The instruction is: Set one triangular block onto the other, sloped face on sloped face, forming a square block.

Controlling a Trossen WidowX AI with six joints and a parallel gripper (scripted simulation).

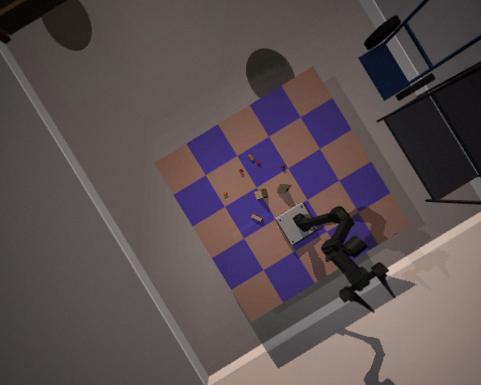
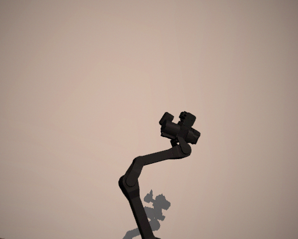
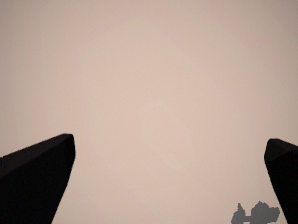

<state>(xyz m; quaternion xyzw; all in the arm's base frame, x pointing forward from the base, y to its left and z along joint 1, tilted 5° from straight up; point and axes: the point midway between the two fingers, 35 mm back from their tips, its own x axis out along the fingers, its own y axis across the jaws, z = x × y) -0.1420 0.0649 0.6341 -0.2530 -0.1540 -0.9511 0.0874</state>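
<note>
Now: the tan triangular block 66 cm below my gripper tip, 49 cm ahead of it and 9 cm to the left of it.
</note>
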